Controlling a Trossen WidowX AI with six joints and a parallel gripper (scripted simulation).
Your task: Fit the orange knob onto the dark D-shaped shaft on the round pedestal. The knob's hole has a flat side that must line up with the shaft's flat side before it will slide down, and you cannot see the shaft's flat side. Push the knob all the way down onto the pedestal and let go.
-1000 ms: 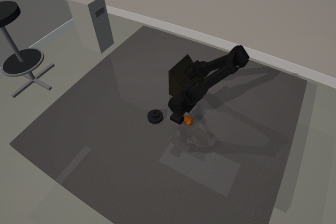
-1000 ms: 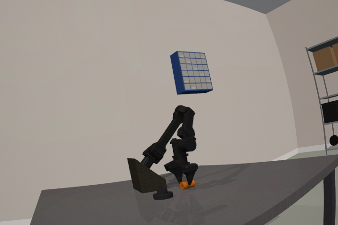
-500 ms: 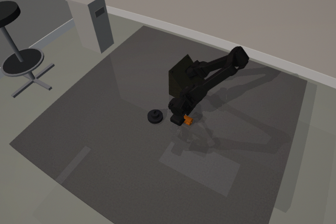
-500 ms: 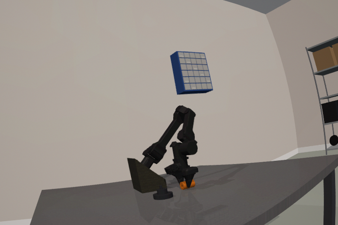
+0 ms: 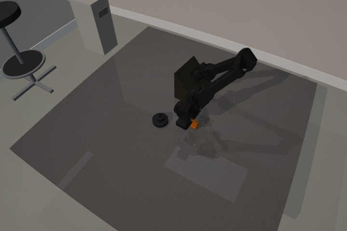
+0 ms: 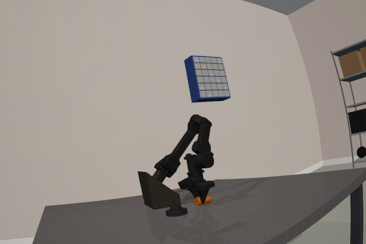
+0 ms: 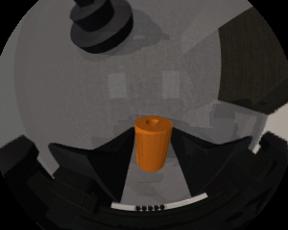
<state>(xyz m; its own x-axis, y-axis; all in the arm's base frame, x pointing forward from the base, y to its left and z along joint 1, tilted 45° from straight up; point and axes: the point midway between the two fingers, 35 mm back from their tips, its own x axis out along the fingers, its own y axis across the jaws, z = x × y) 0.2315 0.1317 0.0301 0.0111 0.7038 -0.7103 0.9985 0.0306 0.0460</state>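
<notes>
The orange knob lies 1 cm to the left of my gripper tip and 1 cm above it. Also, from my gripper tip: pedestal: 7 cm ahead, 14 cm to the right, 2 cm above.
</notes>
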